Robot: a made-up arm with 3 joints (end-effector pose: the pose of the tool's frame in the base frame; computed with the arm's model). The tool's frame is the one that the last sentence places.
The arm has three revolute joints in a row. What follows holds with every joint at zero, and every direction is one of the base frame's. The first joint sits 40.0 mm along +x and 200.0 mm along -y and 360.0 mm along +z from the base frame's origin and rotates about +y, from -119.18 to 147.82 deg. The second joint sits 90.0 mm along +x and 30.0 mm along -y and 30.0 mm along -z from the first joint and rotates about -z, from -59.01 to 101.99 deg. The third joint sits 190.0 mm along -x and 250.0 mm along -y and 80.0 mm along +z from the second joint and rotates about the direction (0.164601, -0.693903, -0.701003), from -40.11 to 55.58 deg. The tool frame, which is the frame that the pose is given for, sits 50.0 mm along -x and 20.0 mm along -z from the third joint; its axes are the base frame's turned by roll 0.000, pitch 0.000 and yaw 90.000 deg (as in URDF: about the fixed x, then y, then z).
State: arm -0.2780 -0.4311 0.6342
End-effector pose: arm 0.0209 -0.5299 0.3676 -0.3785 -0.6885 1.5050
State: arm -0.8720 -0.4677 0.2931
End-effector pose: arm 0.0172 -0.5488 0.3649 -0.8746 -0.8327 1.6909
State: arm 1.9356 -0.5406 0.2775
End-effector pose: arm 0.0553 -0.5560 0.3408 1.6549 1.0552 1.2238
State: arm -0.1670 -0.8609 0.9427
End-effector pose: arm 0.1588 -0.5314 0.3886 -0.2332 -0.8676 1.6811
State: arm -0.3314 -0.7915 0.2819
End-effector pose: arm 0.1238 -0.5649 0.4110 -0.3974 -0.4329 2.1412
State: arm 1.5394 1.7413 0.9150
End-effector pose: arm 0.0458 0.0136 0.4527 -1.1145 1.2933 -0.1351
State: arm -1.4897 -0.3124 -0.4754
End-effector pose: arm -0.0121 -0.5590 0.3074 -1.3760 -0.4580 1.7312
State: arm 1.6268 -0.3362 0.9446
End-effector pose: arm 0.0503 -0.5068 0.3927 0.6770 0.7795 1.0058
